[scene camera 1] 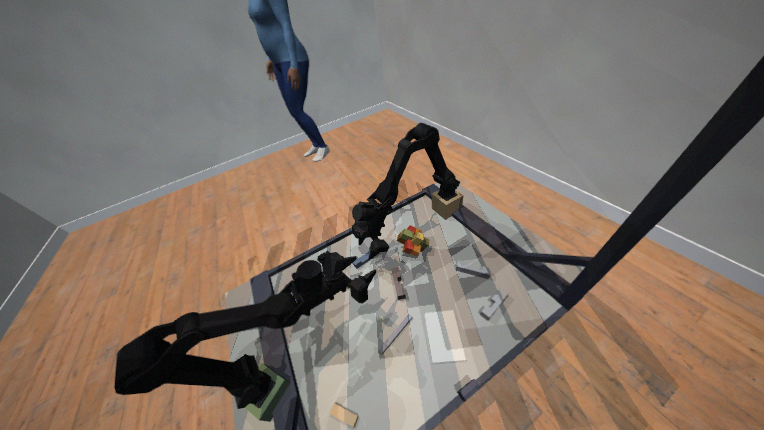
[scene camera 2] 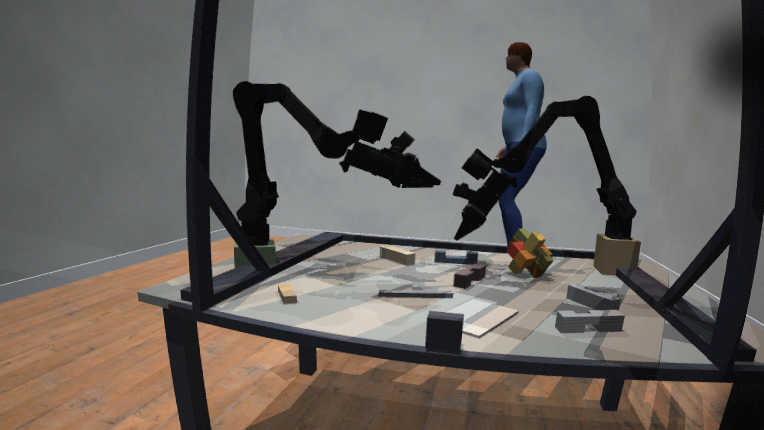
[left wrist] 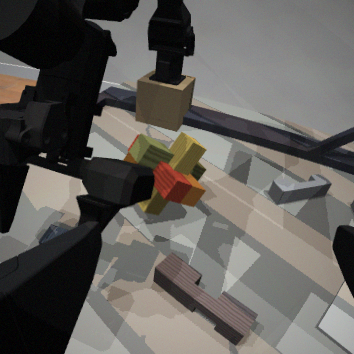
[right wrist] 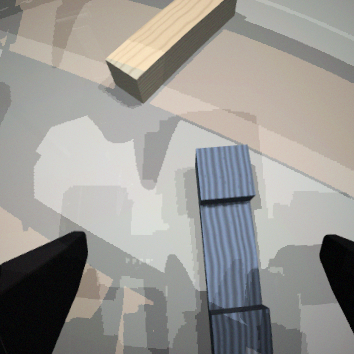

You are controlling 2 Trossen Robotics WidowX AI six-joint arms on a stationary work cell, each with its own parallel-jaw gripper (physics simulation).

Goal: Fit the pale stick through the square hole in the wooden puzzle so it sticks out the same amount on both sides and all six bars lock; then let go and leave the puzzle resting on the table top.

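Places are measured from the left arm's base along level axes (x right, y ahead, z up), in millimetres.
Where they show: left gripper, fingertip midpoint: (scene camera 1: 365,263) (scene camera 2: 436,184) (left wrist: 221,236); right gripper, fingertip midpoint: (scene camera 1: 364,251) (scene camera 2: 456,237) (right wrist: 207,246); left arm's base, link origin: (scene camera 1: 260,389) (scene camera 2: 254,242); right arm's base, link origin: (scene camera 1: 447,194) (scene camera 2: 618,237) (left wrist: 167,78).
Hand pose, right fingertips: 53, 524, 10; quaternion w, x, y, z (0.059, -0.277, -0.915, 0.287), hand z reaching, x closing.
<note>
Things, the pixels of their top centre, and the offset from my right fingertips, as dx, dy, dz.
- puzzle, top centre: (left wrist: 173,139) (scene camera 2: 528,230) (scene camera 1: 411,234) +161, +117, +42
- pale stick, top centre: (right wrist: 176,17) (scene camera 2: 397,249) -73, -142, -43
- blue notched bar, top centre: (right wrist: 234,253) (scene camera 2: 456,251) (scene camera 1: 365,254) -13, +10, -43
- brown notched bar, top centre: (left wrist: 204,290) (scene camera 2: 471,269) (scene camera 1: 397,280) +164, -47, -43
- thin dark bar, top centre: (scene camera 2: 416,291) (scene camera 1: 396,332) +229, -211, -62
- small yellow block, top centre: (scene camera 2: 286,290) (scene camera 1: 343,414) +186, -464, -57
- white panel, top centre: (scene camera 2: 476,315) (scene camera 1: 443,334) +371, -154, -67
The puzzle (scene camera 1: 412,241) (scene camera 2: 529,252) (left wrist: 167,172), a cross of red, orange, green and yellow bars, stands tilted on the table at the right in scene camera 2. Its square hole cannot be made out. The pale stick (scene camera 2: 396,254) (right wrist: 170,45) lies flat on the table, left of the blue notched bar in scene camera 2. My left gripper (scene camera 1: 364,267) (scene camera 2: 439,183) (left wrist: 221,236) is open and empty, high above the table. My right gripper (scene camera 1: 371,248) (scene camera 2: 457,237) (right wrist: 207,246) is open and empty above the blue bar, lower than the left one.
The blue notched bar (scene camera 1: 361,259) (scene camera 2: 455,256) (right wrist: 231,255) lies under the right gripper. A brown notched bar (scene camera 1: 398,284) (scene camera 2: 469,275) (left wrist: 205,299), grey notched bars (scene camera 2: 592,295) (scene camera 2: 589,321), a thin dark bar (scene camera 1: 395,334) (scene camera 2: 415,294), a small yellow block (scene camera 1: 343,414) (scene camera 2: 287,293) and a white panel (scene camera 1: 445,336) also lie there.
</note>
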